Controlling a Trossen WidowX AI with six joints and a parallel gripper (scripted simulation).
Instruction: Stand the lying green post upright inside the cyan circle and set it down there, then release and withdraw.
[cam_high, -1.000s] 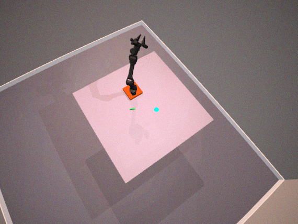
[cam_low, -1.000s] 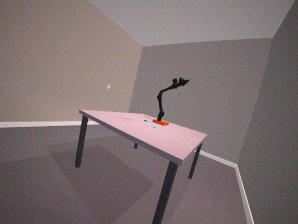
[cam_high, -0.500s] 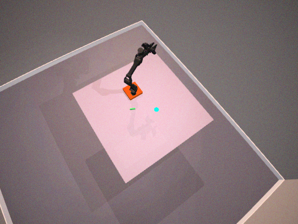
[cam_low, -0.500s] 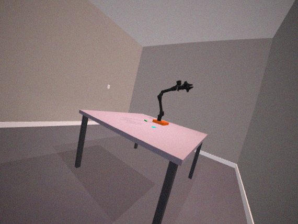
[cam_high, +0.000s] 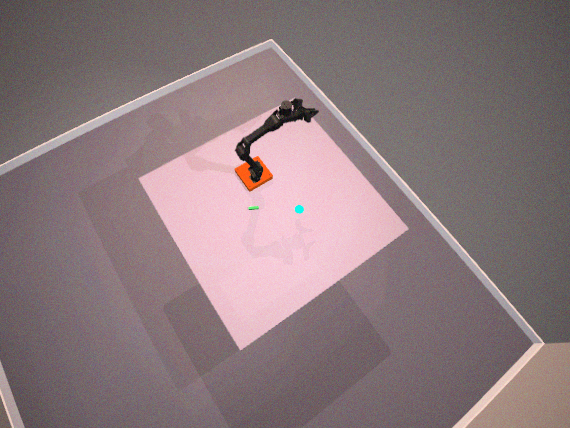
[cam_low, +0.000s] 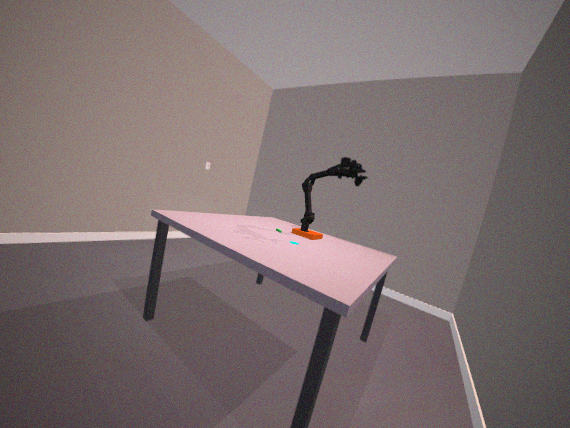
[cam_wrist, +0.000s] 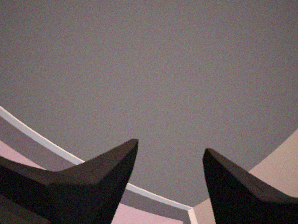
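My gripper tip is 52 cm above the green post, 51 cm to the left of it and 8 cm short of it. Also, from my gripper tip: cyan circle 53 cm below, 27 cm to the right, 26 cm ahead.
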